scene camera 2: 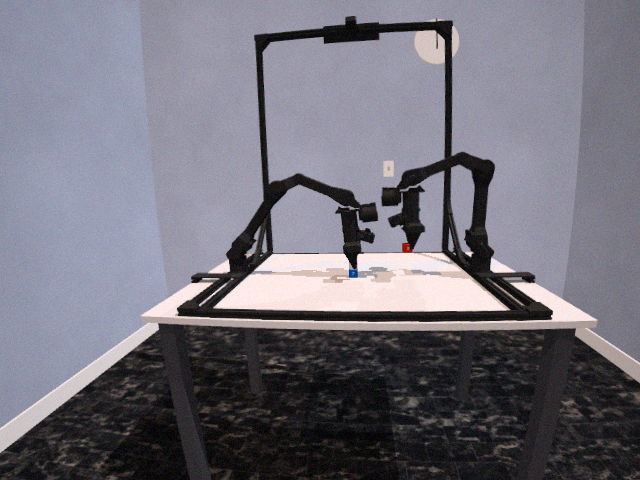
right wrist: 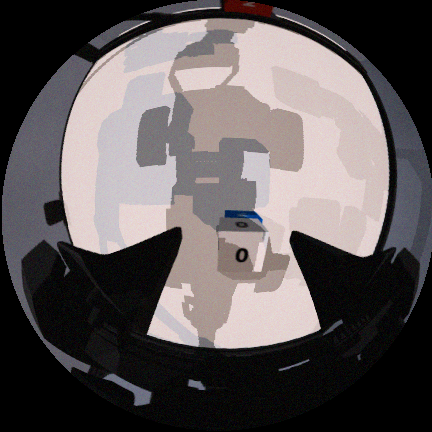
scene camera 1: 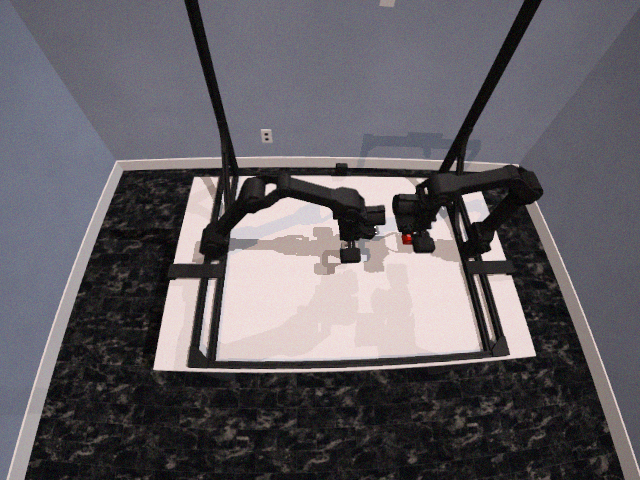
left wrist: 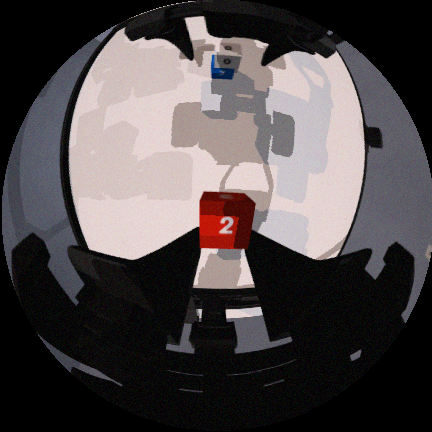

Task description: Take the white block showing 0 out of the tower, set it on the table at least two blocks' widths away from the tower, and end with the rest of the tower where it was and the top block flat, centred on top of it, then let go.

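Places are measured from the left arm's base along level axes (x right, y up, z back), in metres.
Pixels of known places: left gripper, fingertip midpoint: (scene camera 2: 411,248) (scene camera 1: 411,238) (left wrist: 222,232); right gripper, fingertip midpoint: (scene camera 2: 354,265) (right wrist: 237,234) (scene camera 1: 347,247) (left wrist: 227,58); left arm's base, origin of the base link: (scene camera 2: 480,270) (scene camera 1: 470,250) (left wrist: 213,302); right arm's base, origin of the base link: (scene camera 2: 238,271) (right wrist: 219,355) (scene camera 1: 215,251).
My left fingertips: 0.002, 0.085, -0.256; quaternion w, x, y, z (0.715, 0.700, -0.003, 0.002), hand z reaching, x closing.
Ahead of a thing's pixels: the offset from my left fingertips to its top centre, as dx, dy, dz. "pt": to the spot under its first point. Level surfaces: height alone.
The white block @[+0.000, -0.047, -0.211] (left wrist: 227,61) (right wrist: 232,250), showing 0, sits on the blue block @[-0.004, -0.075, -0.212] (scene camera 2: 353,273) (left wrist: 221,74) (right wrist: 242,215) marked 7, which stands on the table. The red block @[+0.000, +0.016, -0.013] (scene camera 1: 407,238) (scene camera 2: 406,248) (left wrist: 225,225) (right wrist: 248,7), marked 2, is held up in the air by my left gripper (scene camera 1: 408,239) (scene camera 2: 409,248) (left wrist: 222,232), to the right of the tower in both scene views. My right gripper (scene camera 1: 351,245) (scene camera 2: 353,266) (right wrist: 237,234) is open and points down at the tower, its fingers apart on either side of the white block, with gaps showing. In scene camera 2 these fingers mostly hide the white block.
A black frame @[pt -0.370, -0.090, -0.279] (scene camera 1: 330,363) (scene camera 2: 361,315) runs around the white table @[dy -0.104] (scene camera 1: 289,320) (scene camera 2: 170,310), with uprights at the back. The two wrists are close together above the table. Arm shadows lie across the table top around the tower.
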